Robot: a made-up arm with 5 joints.
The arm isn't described. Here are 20 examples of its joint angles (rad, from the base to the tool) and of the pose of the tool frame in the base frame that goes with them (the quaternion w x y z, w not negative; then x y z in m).
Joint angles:
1: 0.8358 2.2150 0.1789 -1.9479 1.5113
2: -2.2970 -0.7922 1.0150 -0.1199 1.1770
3: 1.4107 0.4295 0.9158 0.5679 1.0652
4: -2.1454 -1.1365 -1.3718 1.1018 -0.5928
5: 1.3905 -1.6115 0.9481 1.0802 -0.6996
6: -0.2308 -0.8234 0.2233 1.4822 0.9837
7: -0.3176 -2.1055 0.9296 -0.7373 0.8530
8: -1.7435 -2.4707 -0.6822 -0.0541 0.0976
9: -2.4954 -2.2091 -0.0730 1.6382 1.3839
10: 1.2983 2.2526 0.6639 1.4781 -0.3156
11: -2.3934 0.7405 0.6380 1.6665 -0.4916
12: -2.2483 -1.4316 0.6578 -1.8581 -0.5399
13: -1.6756 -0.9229 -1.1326 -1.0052 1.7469
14: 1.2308 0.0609 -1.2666 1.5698 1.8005
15: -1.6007 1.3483 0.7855 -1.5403 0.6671
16: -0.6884 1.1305 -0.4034 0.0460 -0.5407
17: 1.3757 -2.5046 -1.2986 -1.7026 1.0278
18: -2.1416 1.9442 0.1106 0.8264 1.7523
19: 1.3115 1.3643 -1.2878 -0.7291 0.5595
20: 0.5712 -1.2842 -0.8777 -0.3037 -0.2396
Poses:
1: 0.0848 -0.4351 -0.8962 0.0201 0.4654 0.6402 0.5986
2: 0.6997 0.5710 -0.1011 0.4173 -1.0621 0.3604 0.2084
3: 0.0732 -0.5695 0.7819 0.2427 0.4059 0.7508 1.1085
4: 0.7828 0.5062 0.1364 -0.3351 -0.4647 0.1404 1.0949
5: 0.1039 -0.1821 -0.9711 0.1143 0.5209 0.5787 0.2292
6: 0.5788 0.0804 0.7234 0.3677 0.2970 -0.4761 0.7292
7: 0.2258 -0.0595 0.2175 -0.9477 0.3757 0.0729 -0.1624
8: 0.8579 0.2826 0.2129 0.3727 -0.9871 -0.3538 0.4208
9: 0.8605 0.2723 -0.1342 -0.4092 -0.7854 0.3302 0.1902
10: 0.8434 -0.4491 -0.2942 -0.0190 -0.1938 0.6604 0.3236
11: 0.0841 -0.3459 -0.0740 0.9316 -0.4725 -0.2180 0.7687
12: 0.2421 0.2777 0.4717 0.8011 -0.7372 -0.2624 0.1844
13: 0.1227 0.1059 -0.4901 -0.8565 0.0665 -0.5179 0.9117
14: 0.2577 0.8499 0.3766 -0.2634 -0.2449 0.6704 0.9576
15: 0.1860 -0.9357 -0.1362 -0.2670 -0.3782 -0.6062 0.8941
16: 0.0885 0.0446 -0.7494 0.6547 0.6402 0.0945 0.2812
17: 0.5498 0.7552 0.2446 -0.2600 0.5137 0.6603 0.9032
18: 0.4900 -0.4938 -0.6876 -0.2078 -0.1761 -0.6447 0.3611
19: 0.1949 0.3967 -0.2445 0.8631 -0.1900 0.5071 -0.1864
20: 0.0323 -0.4694 0.7521 0.4615 0.6416 0.3382 1.1404
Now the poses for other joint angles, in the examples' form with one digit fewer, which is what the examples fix.
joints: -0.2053 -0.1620 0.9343 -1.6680 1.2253
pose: 0.425 -0.369 -0.104 -0.820 0.296 -0.507 0.302
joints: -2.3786 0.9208 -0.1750 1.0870 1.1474
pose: 0.046 -0.553 -0.832 -0.012 -0.375 -0.497 0.742
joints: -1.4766 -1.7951 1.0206 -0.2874 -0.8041
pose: 0.136 -0.682 -0.253 -0.673 -0.400 -0.402 -0.083
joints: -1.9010 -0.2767 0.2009 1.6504 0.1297
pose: 0.427 0.649 0.300 -0.553 -0.492 -0.225 0.848
